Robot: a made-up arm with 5 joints. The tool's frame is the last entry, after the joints. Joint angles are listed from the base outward.
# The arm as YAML. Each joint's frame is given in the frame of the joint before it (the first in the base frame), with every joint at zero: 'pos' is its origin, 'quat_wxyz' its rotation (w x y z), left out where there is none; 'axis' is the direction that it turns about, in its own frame. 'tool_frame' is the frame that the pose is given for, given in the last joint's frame.
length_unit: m
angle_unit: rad
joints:
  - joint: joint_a
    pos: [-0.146, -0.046, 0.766]
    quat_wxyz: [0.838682, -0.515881, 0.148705, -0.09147]
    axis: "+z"
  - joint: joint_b
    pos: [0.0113, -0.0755, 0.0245]
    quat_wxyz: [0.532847, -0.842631, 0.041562, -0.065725]
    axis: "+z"
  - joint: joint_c
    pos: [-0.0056, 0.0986, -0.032]
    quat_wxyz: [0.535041, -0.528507, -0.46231, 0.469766]
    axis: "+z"
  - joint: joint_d
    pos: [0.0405, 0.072, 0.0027]
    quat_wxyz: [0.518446, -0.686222, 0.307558, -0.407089]
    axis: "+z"
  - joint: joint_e
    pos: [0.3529, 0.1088, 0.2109]
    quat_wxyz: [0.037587, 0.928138, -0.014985, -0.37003]
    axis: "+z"
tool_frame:
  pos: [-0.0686, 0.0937, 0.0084]
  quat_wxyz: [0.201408, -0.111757, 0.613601, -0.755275]
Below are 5 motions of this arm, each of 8 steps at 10 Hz.
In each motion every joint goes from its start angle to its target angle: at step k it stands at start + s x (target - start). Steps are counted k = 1, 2, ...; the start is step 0. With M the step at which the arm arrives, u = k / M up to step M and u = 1 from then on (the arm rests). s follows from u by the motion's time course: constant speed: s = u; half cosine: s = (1 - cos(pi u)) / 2; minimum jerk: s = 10 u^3 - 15 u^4 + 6 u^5.
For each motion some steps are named. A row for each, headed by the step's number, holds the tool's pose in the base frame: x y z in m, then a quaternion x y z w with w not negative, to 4 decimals.
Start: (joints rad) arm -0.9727 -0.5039 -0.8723 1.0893 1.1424
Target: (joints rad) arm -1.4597 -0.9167 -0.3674 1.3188 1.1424
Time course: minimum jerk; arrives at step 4
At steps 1, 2, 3, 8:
1: -0.0191 -0.3769 1.1398 -0.6582 -0.4443 -0.5544 0.2490
2: -0.1152 -0.2756 1.2523 -0.6534 -0.5143 -0.5508 0.0715
3: -0.2151 -0.1286 1.3120 0.6272 0.5673 0.5218 0.1118
8: -0.2392 -0.0848 1.3169 0.6172 0.5779 0.5096 0.1595

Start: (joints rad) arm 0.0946 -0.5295 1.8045 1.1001 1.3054
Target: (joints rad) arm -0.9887 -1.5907 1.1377 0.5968 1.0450
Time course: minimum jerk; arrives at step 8
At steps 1, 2, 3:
1: 0.1511 0.1305 1.1053 0.6689 0.4692 -0.0418 0.5750
2: 0.1175 0.1291 1.1425 0.6733 0.4595 0.0035 0.5792
3: 0.0477 0.1309 1.1988 0.6697 0.4475 0.0842 0.5866

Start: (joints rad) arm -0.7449 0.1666 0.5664 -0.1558 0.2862
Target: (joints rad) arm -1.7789 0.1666 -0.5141 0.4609 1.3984
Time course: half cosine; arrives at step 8
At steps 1, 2, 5, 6, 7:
1: -0.6132 -0.3198 0.9235 0.7776 -0.3447 0.5037 0.1506
2: -0.6073 -0.3417 0.8772 0.7705 -0.3383 0.5326 0.0909
5: -0.5010 -0.4232 0.7776 -0.7220 0.1543 -0.6690 0.0856
6: -0.4739 -0.4280 0.7952 -0.7045 0.0722 -0.7008 0.0858
7: -0.4636 -0.4233 0.8150 -0.6915 0.0164 -0.7186 0.0718

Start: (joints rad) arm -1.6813 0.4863 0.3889 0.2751 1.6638
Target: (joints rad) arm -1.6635 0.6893 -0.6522 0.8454 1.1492
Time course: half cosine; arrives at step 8
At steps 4, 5, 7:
4: -0.5713 -0.3300 0.6424 -0.6142 0.2491 -0.7447 0.0777
5: -0.5374 -0.3542 0.6410 -0.5259 0.1571 -0.8339 0.0586
7: -0.4888 -0.3814 0.6406 -0.3598 0.0367 -0.9315 0.0385

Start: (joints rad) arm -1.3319 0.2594 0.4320 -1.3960 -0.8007
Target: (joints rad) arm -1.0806 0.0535 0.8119 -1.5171 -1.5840
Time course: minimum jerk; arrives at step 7
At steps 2, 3, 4, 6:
2: -0.6051 0.2269 0.5697 0.3160 -0.6612 0.5559 0.3924
3: -0.6077 0.2351 0.5963 0.3036 -0.5953 0.5508 0.5000
4: -0.6106 0.2385 0.6223 0.2860 -0.4974 0.5420 0.6140
6: -0.6170 0.2330 0.6498 0.2566 -0.3427 0.5255 0.7352

